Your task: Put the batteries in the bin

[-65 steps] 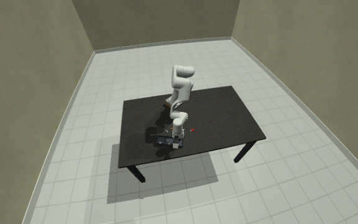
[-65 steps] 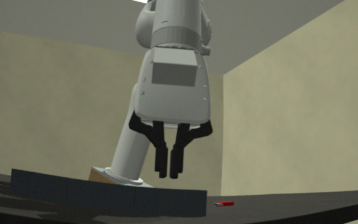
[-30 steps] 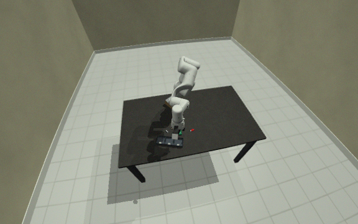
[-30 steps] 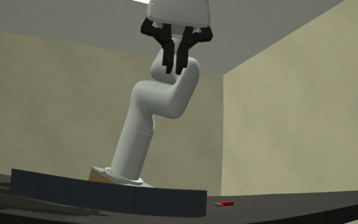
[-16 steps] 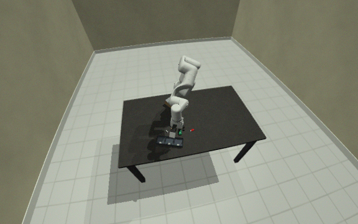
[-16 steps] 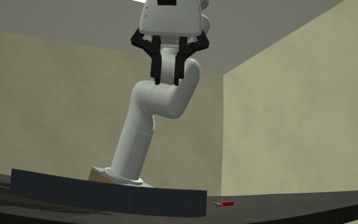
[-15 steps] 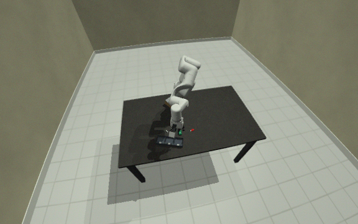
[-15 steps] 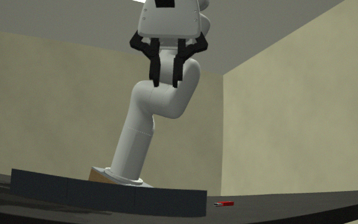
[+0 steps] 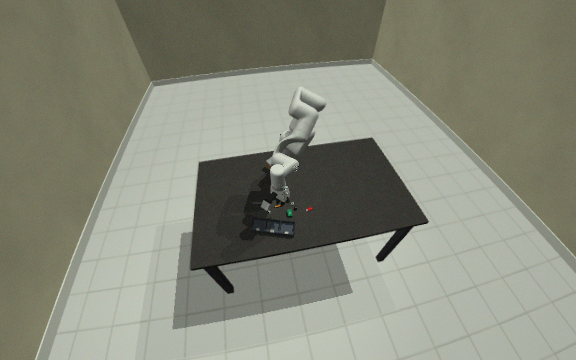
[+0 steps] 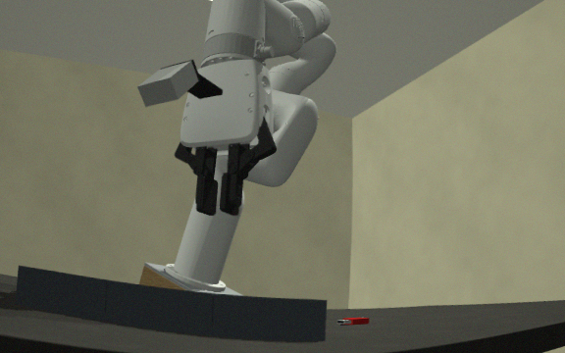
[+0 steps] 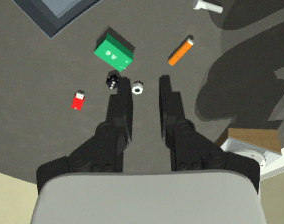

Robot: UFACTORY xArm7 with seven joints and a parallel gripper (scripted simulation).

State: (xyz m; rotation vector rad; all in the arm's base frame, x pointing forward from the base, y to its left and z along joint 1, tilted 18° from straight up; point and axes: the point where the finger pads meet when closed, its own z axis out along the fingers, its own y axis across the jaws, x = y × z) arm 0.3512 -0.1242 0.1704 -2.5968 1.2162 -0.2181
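The orange cylindrical battery lies 13 cm below my hand and 6 cm behind it. The rest, counted from my hand: green nine-volt battery 13 cm below, 5 cm to the left; then bolt 13 cm below, 7 cm to the right, 4 cm behind; then dark blue bin 12 cm below, 8 cm ahead, 7 cm to the right.
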